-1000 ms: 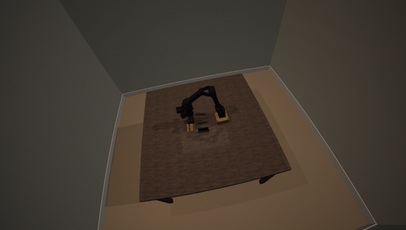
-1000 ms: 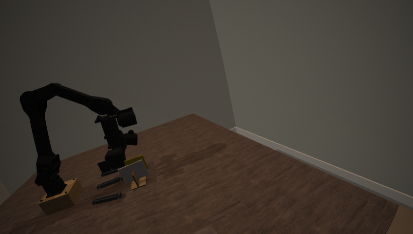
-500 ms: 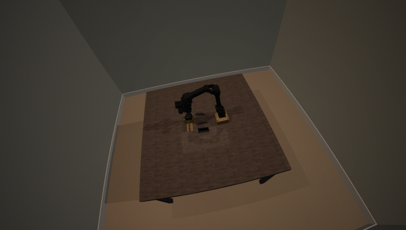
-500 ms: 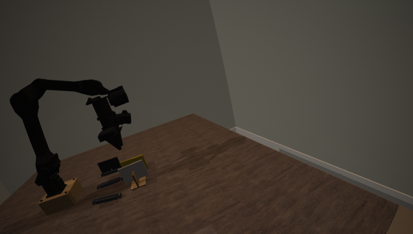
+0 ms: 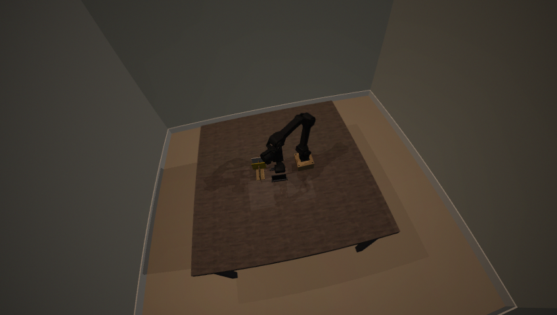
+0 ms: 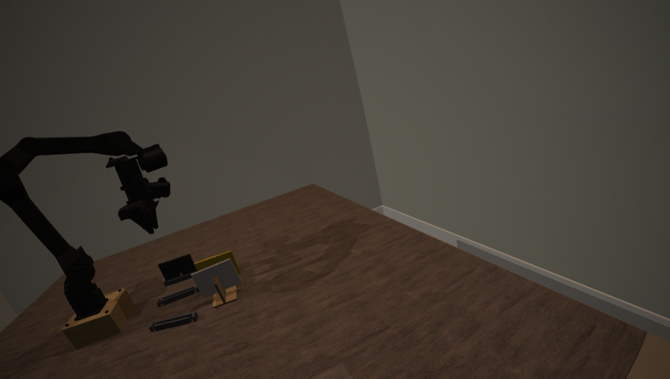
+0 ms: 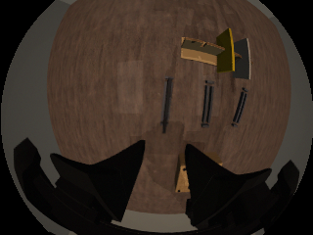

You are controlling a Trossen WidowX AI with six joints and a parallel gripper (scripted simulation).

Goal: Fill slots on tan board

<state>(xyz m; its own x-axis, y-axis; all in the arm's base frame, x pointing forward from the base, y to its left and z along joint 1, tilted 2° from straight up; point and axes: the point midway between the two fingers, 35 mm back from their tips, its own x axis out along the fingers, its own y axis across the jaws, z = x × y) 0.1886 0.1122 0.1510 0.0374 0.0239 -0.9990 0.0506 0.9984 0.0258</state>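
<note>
My gripper tip is now 20 mm short of the dark board and 140 mm above it. The rest, counted from my gripper tip: tan board: 150 mm ahead, 120 mm to the right, 140 mm below; yellow board: 150 mm ahead, 120 mm to the right, 120 mm below.
</note>
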